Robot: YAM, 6 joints.
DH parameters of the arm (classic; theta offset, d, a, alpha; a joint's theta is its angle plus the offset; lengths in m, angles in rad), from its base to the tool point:
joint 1: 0 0.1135 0.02 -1.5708
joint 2: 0 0 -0.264 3.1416
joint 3: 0.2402 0 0.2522 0
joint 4: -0.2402 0 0.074 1.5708
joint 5: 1.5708 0 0 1.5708
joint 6: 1.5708 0.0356 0 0
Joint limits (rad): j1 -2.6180..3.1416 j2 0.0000..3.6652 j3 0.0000..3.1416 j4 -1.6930..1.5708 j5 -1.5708..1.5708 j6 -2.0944..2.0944
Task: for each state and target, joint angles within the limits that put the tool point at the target. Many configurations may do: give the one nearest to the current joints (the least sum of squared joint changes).
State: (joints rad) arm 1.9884 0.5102 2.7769 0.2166 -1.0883 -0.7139
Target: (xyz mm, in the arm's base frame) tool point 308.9 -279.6 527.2
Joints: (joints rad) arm 2.4828 0.6128 2.6571 0.1789 -1.1179 -0.7139
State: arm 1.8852 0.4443 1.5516 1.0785 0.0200 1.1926
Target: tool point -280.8 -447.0 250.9
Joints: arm 1.0125 0.0000 2.1318 1.3647 -0.0387 1.1926
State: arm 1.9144 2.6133 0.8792 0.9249 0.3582 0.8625
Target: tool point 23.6 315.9 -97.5
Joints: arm 1.5398 2.6472 0.8291 0.9119 0.3980 0.8625
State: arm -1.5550 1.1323 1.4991 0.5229 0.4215 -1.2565
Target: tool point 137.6 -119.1 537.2
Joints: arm -0.6625 1.0256 1.2975 0.4848 0.2633 -1.2565
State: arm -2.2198 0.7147 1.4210 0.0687 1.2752 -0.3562
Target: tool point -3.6 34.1 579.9
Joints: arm -2.4890 0.6728 1.5316 0.1017 0.9656 -0.3562
